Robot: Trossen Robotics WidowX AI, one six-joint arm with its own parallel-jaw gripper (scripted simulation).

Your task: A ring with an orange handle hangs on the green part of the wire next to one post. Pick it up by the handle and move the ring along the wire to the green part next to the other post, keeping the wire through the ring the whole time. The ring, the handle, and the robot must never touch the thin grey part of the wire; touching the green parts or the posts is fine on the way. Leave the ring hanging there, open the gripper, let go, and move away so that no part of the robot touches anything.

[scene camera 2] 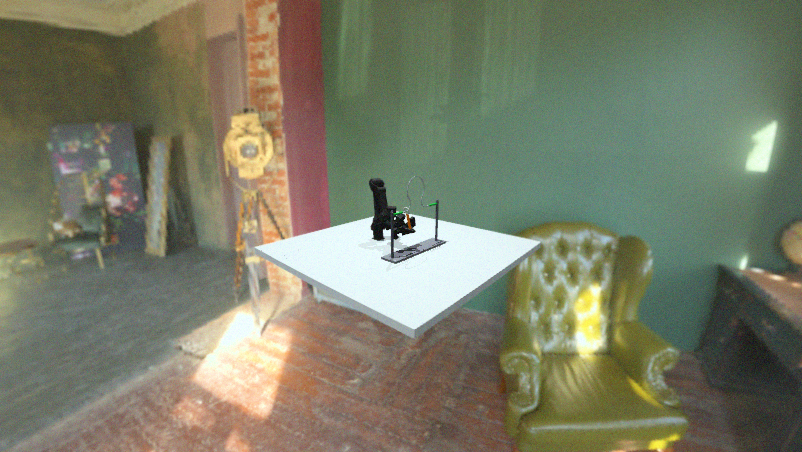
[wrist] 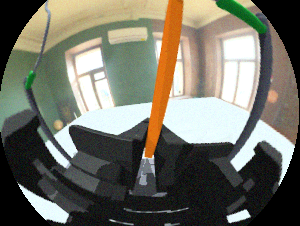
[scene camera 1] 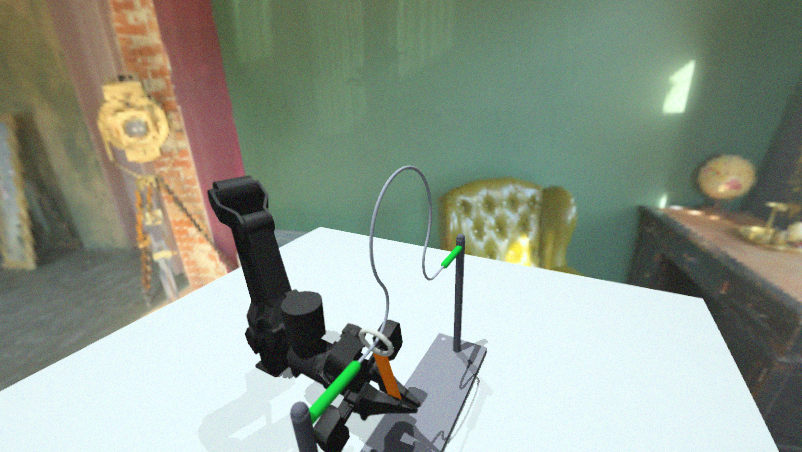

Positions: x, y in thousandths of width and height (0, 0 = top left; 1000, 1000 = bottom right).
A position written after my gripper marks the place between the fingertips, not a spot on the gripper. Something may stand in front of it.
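Note:
There's my gripper (scene camera 1: 522, 902), and it's holding a ring (scene camera 1: 476, 791). You'd find the gripper (wrist: 505, 538) visible from the wrist too.

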